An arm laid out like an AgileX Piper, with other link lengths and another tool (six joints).
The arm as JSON. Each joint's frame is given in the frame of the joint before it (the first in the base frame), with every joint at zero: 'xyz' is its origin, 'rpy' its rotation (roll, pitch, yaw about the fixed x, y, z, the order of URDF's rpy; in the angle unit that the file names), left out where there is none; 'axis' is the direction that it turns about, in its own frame. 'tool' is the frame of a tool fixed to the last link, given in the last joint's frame.
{
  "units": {
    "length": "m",
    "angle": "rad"
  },
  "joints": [
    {
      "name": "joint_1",
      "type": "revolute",
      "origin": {
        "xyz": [
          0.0,
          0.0,
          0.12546
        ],
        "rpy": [
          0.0,
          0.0,
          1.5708
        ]
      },
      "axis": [
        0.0,
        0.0,
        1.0
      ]
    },
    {
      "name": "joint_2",
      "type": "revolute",
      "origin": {
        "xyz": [
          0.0,
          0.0,
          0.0
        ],
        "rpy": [
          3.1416,
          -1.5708,
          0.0
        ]
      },
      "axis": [
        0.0,
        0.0,
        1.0
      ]
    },
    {
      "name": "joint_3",
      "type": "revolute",
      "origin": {
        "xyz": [
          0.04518,
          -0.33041,
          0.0
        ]
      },
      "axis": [
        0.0,
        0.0,
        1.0
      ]
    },
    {
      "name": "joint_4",
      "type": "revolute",
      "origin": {
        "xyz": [
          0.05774,
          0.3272,
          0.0
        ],
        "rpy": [
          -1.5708,
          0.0,
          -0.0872
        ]
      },
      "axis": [
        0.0,
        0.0,
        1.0
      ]
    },
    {
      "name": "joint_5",
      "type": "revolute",
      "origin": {
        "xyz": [
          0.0,
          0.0,
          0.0
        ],
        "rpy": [
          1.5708,
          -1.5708,
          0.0
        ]
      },
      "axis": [
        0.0,
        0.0,
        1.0
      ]
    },
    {
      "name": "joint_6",
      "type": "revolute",
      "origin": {
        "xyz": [
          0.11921,
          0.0,
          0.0
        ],
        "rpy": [
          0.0,
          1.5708,
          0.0
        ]
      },
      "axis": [
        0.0,
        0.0,
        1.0
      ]
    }
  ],
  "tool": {
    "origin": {
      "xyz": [
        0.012,
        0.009,
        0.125
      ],
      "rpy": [
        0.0,
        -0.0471,
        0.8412
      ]
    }
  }
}
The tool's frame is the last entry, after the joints.
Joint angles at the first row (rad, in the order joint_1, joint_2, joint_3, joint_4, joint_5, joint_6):
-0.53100, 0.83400, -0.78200, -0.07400, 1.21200, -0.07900
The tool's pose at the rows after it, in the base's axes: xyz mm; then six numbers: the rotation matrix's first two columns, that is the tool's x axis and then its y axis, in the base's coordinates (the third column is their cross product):
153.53 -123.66 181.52 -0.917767 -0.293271 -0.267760 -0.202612 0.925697 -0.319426
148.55 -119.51 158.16 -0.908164 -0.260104 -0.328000 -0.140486 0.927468 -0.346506
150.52 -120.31 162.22 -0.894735 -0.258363 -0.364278 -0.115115 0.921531 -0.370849
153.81 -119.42 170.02 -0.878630 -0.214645 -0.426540 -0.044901 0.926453 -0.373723
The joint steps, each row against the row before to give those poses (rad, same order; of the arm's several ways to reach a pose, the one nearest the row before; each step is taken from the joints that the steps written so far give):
-0.00001, -0.12601, 0.14601, 0.00200, -0.02100, 0.03599
0.00004, -0.08999, 0.11500, -0.00001, -0.09100, 0.05304
-0.00004, -0.03501, 0.01200, 0.00002, -0.02601, 0.01296
0.00000, -0.03499, 0.00200, 0.00800, -0.02200, 0.05800

